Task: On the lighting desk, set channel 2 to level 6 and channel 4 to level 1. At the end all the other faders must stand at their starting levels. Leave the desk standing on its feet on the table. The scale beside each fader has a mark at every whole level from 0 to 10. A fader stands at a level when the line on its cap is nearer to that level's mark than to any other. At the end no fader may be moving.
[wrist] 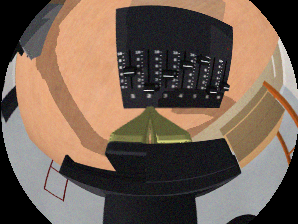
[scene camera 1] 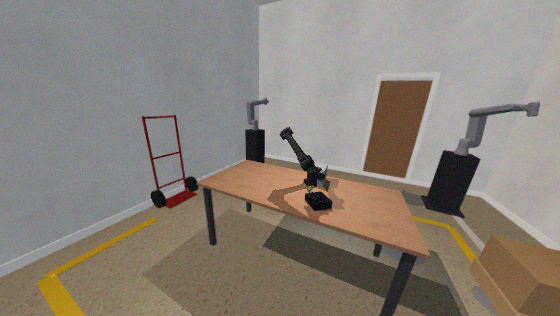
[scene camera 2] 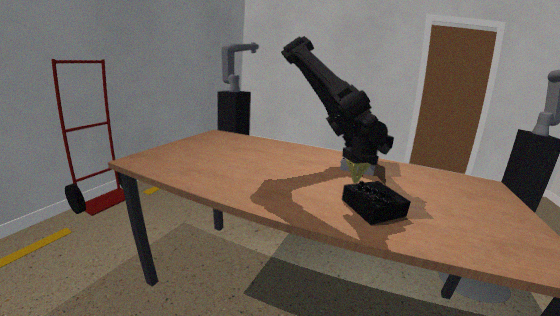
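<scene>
I can see my own gripper [scene camera 2: 355, 182], and the wrist view shows me that gripper as well [wrist: 150, 110].
</scene>
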